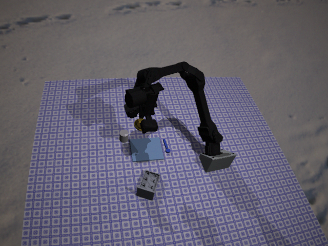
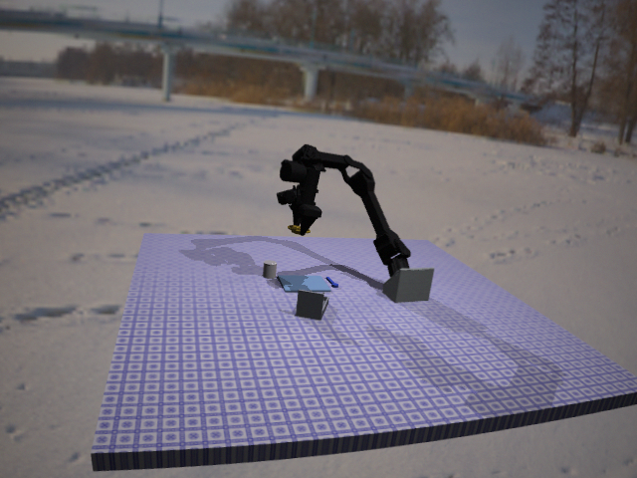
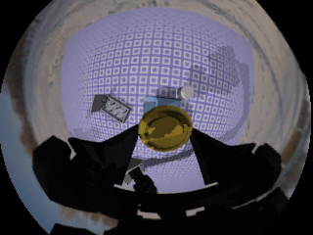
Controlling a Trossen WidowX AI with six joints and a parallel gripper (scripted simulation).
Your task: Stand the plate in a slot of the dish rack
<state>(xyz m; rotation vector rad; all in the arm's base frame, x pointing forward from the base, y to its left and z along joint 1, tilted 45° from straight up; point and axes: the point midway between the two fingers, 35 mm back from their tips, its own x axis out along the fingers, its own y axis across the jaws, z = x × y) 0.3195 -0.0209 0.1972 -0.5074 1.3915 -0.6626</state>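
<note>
Right now the grey dish rack is 20 mm ahead of my gripper tip, 190 mm to the left of it and 150 mm below it. The rest, counted from my gripper tip: blue spoon: 130 mm behind, 20 mm to the left, 170 mm below; then light blue mat: 30 mm behind, 170 mm below; then yellow plate: 10 mm above.
</note>
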